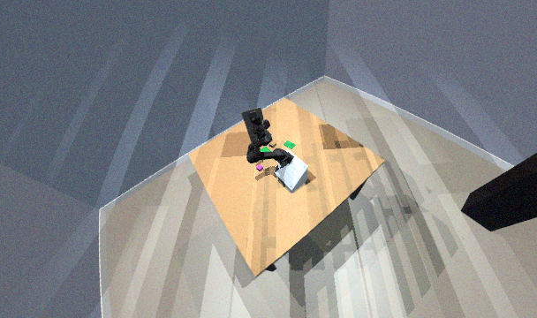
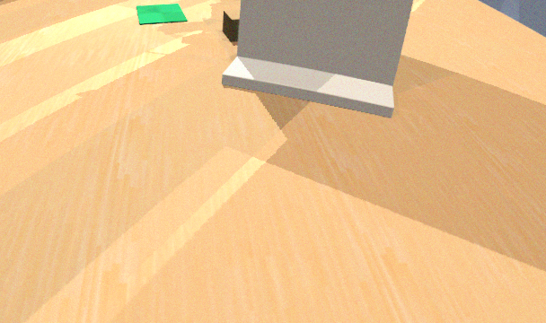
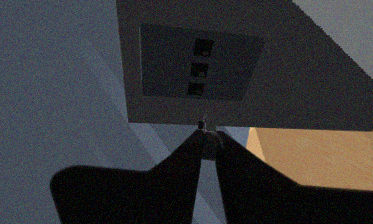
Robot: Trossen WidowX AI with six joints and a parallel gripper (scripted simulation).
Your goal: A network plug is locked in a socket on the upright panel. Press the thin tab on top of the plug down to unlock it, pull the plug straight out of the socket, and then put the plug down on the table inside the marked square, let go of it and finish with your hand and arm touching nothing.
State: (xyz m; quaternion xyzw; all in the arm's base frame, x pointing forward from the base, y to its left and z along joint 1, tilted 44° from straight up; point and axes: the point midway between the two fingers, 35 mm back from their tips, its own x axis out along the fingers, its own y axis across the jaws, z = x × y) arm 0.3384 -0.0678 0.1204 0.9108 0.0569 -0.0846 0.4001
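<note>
My gripper tip is now 7 cm past the green marked square, 2 cm to the right of it and 30 cm above it. The rest, counted from my gripper tip: network plug right at my gripper tip; grey upright panel 9 cm ahead, 4 cm to the right, 13 cm below.
</note>
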